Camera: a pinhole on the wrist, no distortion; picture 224 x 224 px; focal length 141.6 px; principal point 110.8 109.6 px. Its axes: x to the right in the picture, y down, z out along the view. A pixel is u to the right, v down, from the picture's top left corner.
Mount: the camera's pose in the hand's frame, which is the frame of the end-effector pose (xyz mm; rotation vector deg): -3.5 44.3 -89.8 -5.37 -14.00 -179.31
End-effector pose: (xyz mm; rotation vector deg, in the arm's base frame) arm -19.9 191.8 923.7 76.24 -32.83 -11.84
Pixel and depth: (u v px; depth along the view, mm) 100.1 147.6 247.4
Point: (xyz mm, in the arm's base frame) -79.7 42.5 968.6
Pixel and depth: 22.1 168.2 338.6
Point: 53.7 -139.9 977.9
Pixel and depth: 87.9 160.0 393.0
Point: -102.0 -124.6 954.6
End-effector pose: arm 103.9 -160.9 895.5 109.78 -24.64 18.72
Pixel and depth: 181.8 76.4 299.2
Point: -83.9 -385.2 896.4
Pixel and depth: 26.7 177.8 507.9
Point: 462.8 -567.3 775.1
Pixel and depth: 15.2 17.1 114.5
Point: 115.8 -225.1 1039.0
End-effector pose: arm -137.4 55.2 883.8 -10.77 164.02 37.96
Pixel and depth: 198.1 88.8 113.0
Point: -82.1 140.8 910.9
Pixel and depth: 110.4 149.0 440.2
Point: -101.0 207.7 555.1
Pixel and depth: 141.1 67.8 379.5
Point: -68.2 372.3 748.3
